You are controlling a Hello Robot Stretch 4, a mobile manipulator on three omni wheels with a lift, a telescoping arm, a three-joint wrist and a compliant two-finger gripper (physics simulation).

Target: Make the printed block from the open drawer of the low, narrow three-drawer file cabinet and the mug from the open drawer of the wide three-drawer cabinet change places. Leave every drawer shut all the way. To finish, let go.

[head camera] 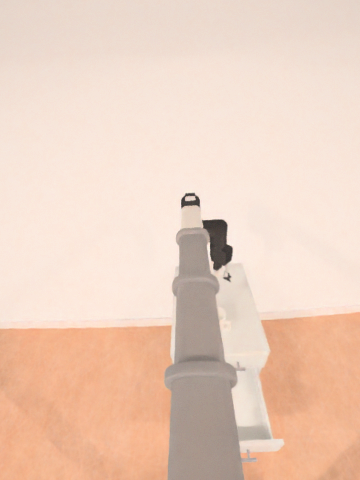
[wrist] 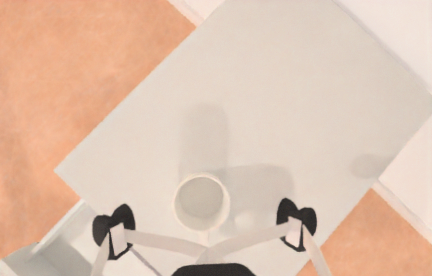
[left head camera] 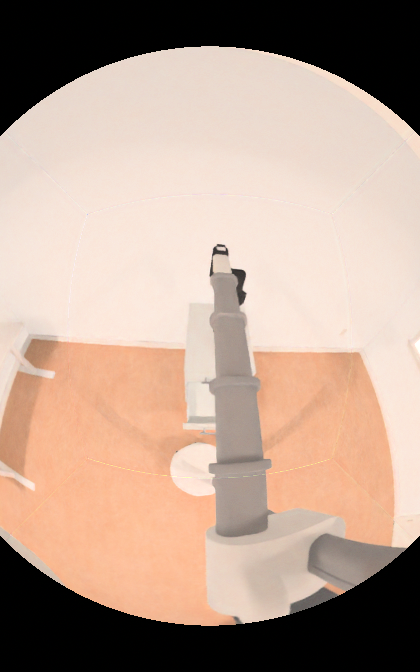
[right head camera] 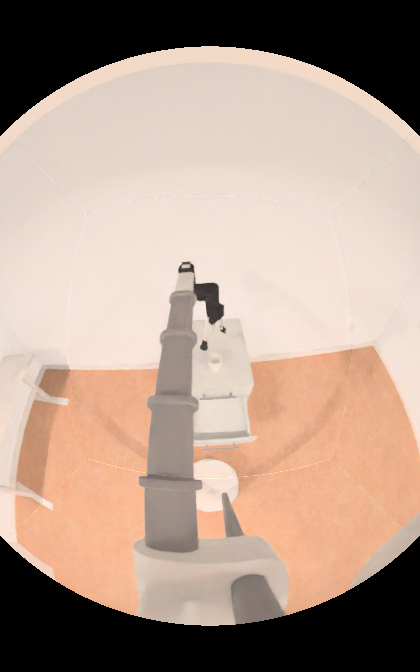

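Observation:
The white mug (head camera: 226, 325) (right head camera: 215, 363) (wrist: 201, 197) stands upright on top of a pale three-drawer cabinet (head camera: 245, 320) (left head camera: 200, 340) (right head camera: 235, 350) (wrist: 280, 75). An open drawer (head camera: 254, 410) (left head camera: 200, 407) (right head camera: 225, 417) (wrist: 62, 250) sticks out of its front; no object shows inside in the right head view. My gripper (right head camera: 213, 337) (wrist: 206, 218) is open and empty above the cabinet top. In the wrist view its fingertips are on either side of the mug, apart from it. In the head view the arm hides part of the mug. The printed block and second cabinet do not show.
A round white object (left head camera: 192, 470) (right head camera: 217, 487) is on the floor in front of the open drawer. White furniture legs (left head camera: 37, 372) (right head camera: 52, 400) stand at the left. A wall (head camera: 150, 150) is right behind the cabinet. The extended arm (head camera: 202, 425) covers the cabinet's side.

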